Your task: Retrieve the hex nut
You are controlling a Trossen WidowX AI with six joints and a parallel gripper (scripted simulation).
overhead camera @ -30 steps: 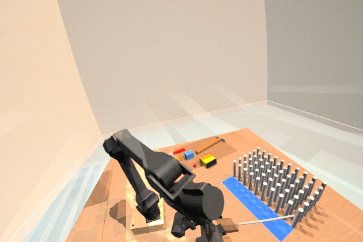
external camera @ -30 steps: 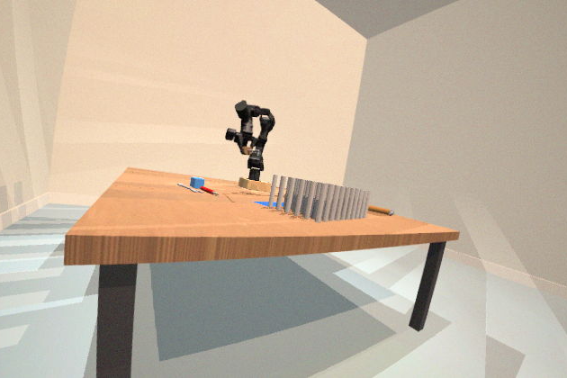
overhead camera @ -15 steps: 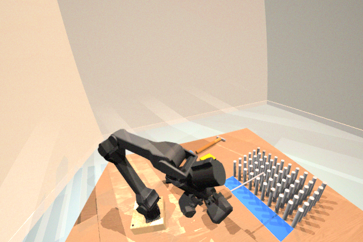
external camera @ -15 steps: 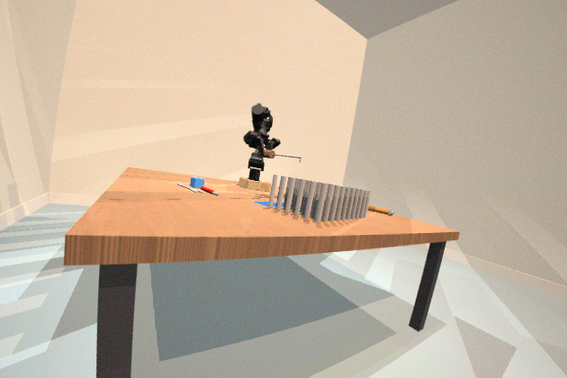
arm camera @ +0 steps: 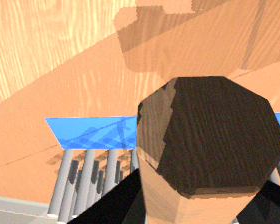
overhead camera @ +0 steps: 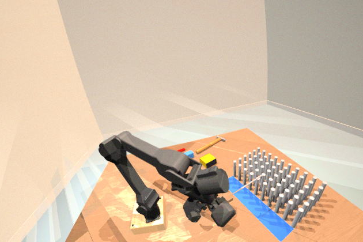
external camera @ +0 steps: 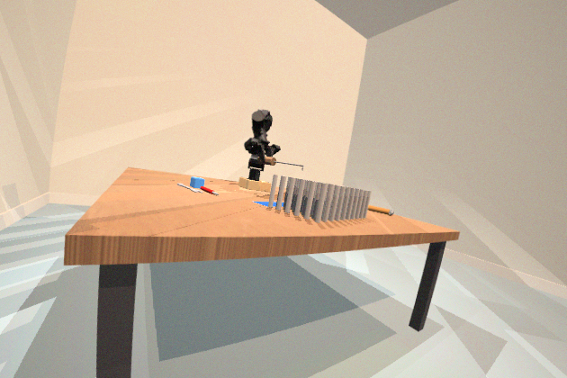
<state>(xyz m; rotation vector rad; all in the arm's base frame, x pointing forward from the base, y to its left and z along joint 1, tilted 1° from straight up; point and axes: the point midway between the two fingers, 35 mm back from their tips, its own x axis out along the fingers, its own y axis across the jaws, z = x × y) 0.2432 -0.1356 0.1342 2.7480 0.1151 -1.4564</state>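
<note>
My gripper tip is now 180 mm short of the blue taped strip, 150 mm above it and 20 mm to the right of it. The rest, counted from my gripper tip: small red cube 400 mm to the left, 150 mm below, 50 mm ahead; then wooden-handled tool 100 mm ahead, 10 mm to the left; then yellow-and-black block 380 mm to the left, 140 mm ahead, 130 mm below.
</note>
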